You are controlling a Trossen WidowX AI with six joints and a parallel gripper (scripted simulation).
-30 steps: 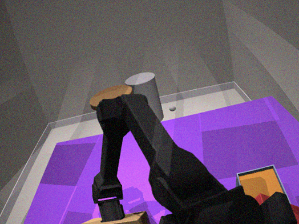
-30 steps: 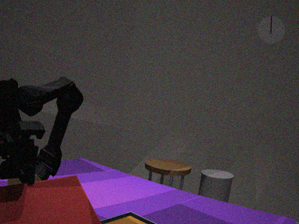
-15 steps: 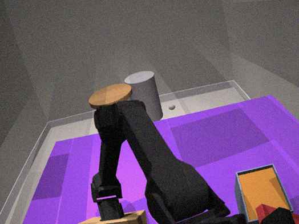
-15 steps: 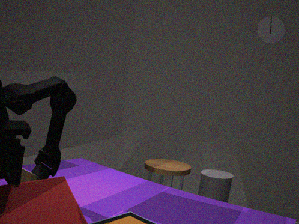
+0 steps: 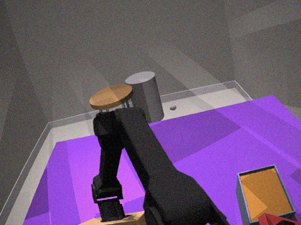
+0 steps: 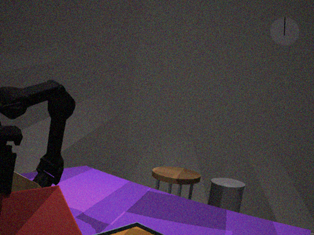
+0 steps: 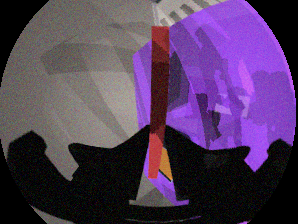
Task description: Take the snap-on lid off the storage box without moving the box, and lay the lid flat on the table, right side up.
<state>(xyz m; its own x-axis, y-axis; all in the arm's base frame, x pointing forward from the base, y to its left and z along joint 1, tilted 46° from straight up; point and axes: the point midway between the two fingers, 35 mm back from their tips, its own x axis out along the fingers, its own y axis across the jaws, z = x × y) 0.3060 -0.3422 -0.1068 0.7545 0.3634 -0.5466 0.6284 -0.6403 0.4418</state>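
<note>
The red lid is 6 cm ahead of my gripper tip, 1 cm to the right of it and 5 cm below it. From my gripper tip the other things lie so: storage box: 12 cm ahead, 26 cm to the left, 18 cm below.
</note>
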